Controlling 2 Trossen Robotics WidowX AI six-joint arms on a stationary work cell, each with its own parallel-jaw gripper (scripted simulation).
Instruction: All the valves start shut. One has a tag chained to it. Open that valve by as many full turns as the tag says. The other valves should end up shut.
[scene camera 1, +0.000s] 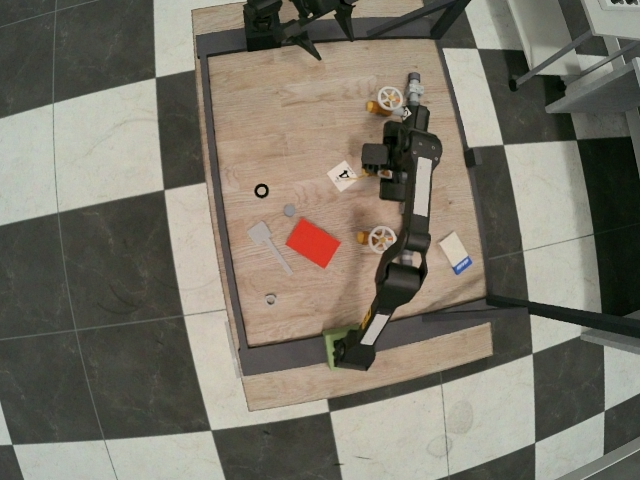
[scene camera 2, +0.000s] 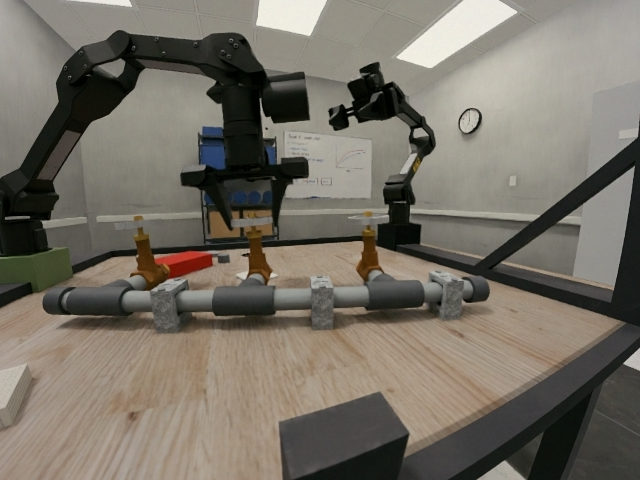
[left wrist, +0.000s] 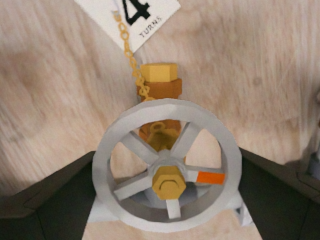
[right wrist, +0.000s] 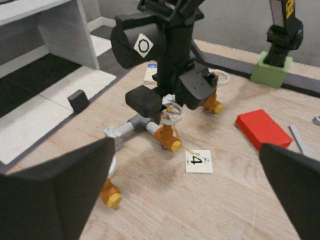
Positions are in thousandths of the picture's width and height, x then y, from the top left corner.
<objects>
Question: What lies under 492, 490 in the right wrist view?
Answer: The left gripper.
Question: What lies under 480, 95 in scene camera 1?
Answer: The right gripper.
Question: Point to the right gripper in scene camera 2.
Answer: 537, 247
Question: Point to a red block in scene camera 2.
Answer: At 280, 551
</objects>
